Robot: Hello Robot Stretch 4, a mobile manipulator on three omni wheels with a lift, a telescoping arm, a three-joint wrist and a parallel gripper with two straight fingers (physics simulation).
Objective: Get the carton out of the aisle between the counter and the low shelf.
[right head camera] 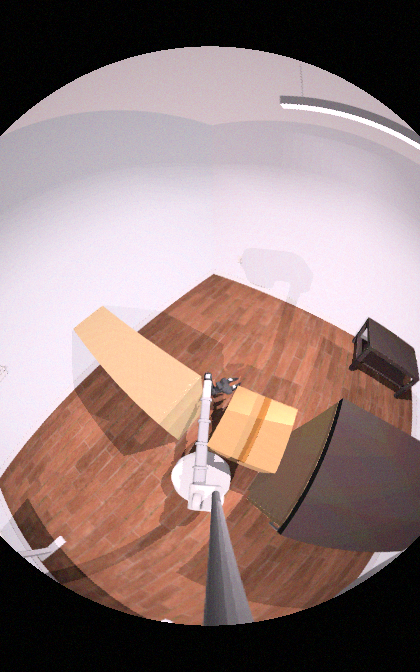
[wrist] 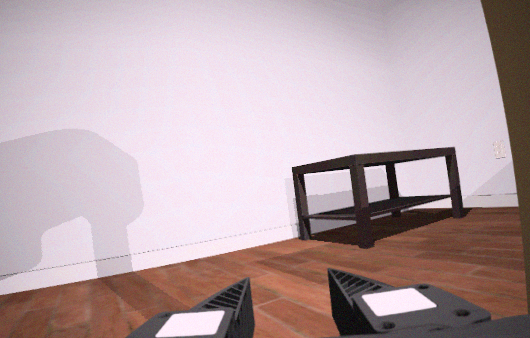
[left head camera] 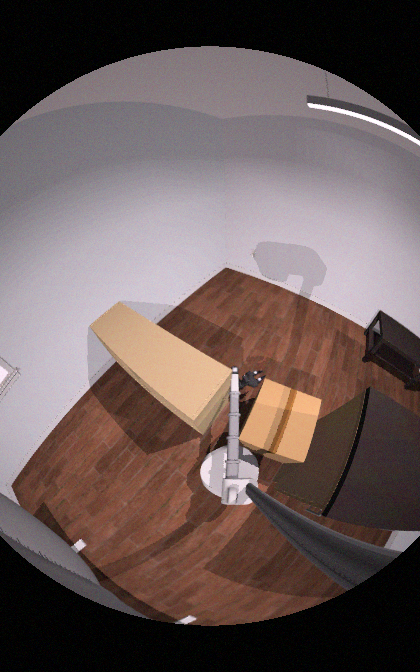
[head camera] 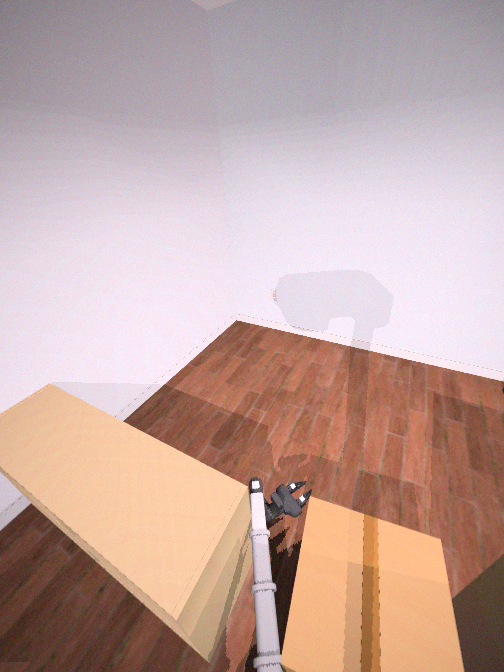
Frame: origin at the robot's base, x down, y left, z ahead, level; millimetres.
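Seen in the pictures: gripper, fingertip midpoint: (right head camera: 239,380) (wrist: 290,296) (left head camera: 263,372) (head camera: 308,486).
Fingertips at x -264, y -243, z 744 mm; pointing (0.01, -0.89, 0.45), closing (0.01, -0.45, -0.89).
Note:
A point is followed by its place in that frame.
The orange-brown carton (head camera: 325,591) @[y -193, x -379, z 358 mm] (left head camera: 305,425) @[y -478, x -379, z 283 mm] (right head camera: 280,435) @[y -492, x -378, z 282 mm], with a darker tape strip, stands on the floor between the pale wooden low shelf (head camera: 124,477) @[y 474, x -583, z 675 mm] (left head camera: 160,365) @[y 463, x -583, z 605 mm] (right head camera: 140,375) @[y 397, x -582, z 567 mm] on the left and the dark counter (head camera: 485,618) @[y -573, x -493, z 246 mm] (left head camera: 385,465) @[y -632, x -882, z -60 mm] (right head camera: 355,480) @[y -626, x -882, z -40 mm] on the right. It appears very close to the counter; any gap there is hidden. My gripper (head camera: 307,486) @[y -243, x -264, z 744 mm] (left head camera: 264,375) @[y -243, x -264, z 744 mm] (right head camera: 238,382) @[y -243, x -264, z 744 mm] (wrist: 290,296) @[y -243, x -264, z 744 mm] is partly open and empty, by the carton's far left corner, its fingers pointing past the far side. A brown surface, apparently the carton's side, fills the wrist view's right edge.
My extended arm (head camera: 264,602) @[y 1, x -376, z 349 mm] (left head camera: 233,425) @[y 1, x -376, z 309 mm] (right head camera: 203,425) @[y -2, x -376, z 350 mm] runs between shelf and carton, close to both. My round white base (left head camera: 212,472) @[y 117, x -187, z -11 mm] (right head camera: 185,475) @[y 103, x -187, z 5 mm] is just before the carton's near end. A dark low table (left head camera: 405,340) @[y -2131, x -423, z 972 mm] (right head camera: 392,345) @[y -2105, x -422, z 1011 mm] (wrist: 361,200) @[y -1635, x -203, z 1003 mm] stands by the far wall.

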